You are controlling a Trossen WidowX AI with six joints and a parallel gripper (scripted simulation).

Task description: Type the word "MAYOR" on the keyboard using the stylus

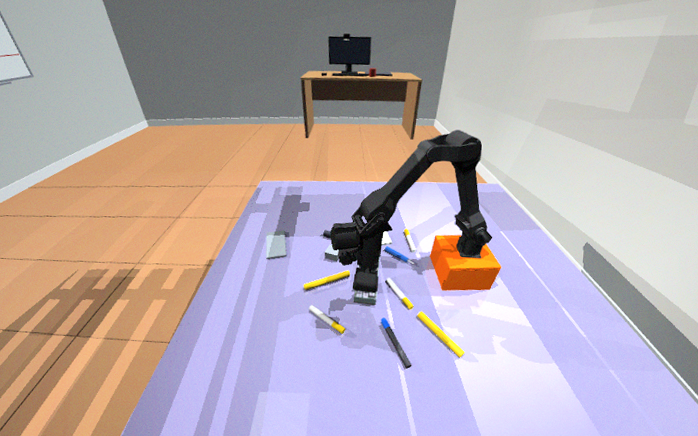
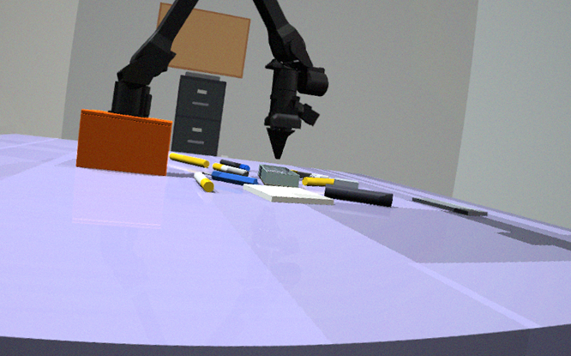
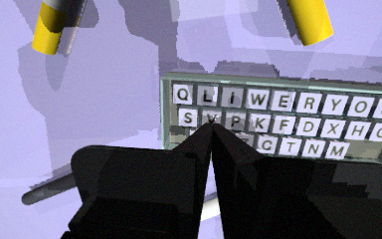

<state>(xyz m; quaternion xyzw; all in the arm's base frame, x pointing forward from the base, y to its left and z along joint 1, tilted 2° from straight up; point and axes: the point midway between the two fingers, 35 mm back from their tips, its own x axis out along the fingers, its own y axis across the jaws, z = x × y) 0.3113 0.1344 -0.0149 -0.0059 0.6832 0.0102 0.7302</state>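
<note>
Now: the stylus 12 cm behind my gripper tip, 17 cm to the right of it and 4 cm below it. Round my gripper tip: white pad (1 cm behind, 28 cm to the right, 4 cm below); small grey block (13 cm ahead, 15 cm to the right, 3 cm below); black cylinder (13 cm ahead, 24 cm to the right, 3 cm below).
</note>
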